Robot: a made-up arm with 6 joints.
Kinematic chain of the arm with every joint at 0, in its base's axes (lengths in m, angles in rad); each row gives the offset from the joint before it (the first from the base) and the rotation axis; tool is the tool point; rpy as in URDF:
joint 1: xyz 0 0 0.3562 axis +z
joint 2: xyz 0 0 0 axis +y
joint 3: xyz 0.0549 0 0.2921 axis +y
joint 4: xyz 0.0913 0 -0.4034 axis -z
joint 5: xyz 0 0 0 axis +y
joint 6: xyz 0.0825 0 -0.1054 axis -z
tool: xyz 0 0 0 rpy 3.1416 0 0
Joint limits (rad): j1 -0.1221..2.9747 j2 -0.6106..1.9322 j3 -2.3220..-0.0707 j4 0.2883..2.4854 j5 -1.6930..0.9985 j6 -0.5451..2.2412
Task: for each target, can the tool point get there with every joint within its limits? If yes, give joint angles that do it. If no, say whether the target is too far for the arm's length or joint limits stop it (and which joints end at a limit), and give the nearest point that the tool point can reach.
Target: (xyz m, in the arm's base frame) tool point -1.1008 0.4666 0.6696
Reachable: no: too far | nearest point -0.7387 0.3131 0.5665 | short by 0.407 m
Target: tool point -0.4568 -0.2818 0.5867
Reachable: no: joint limits stop it (at a limit: joint 1, joint 2, joint 5) | nearest point -0.4151 0.0254 0.5859 | short by 0.310 m
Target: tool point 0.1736 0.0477 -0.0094
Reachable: yes | joints 0.6975 1.0750 -0.3822 0.6054 -0.7275 0.3159
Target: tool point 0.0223 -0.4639 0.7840
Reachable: no: joint limits stop it (at a limit: joint 2, joint 3, joint 4, joint 5) | nearest point 0.0114 -0.2377 0.9667 | short by 0.291 m
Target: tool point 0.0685 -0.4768 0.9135
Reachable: no: joint limits stop it (at a limit: joint 2, joint 3, joint 4) | nearest point 0.0358 -0.2491 0.9947 | short by 0.244 m
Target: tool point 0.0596 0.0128 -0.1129
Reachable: yes | joints 0.2729 1.3116 -0.7003 2.1510 0.6308 0.4615
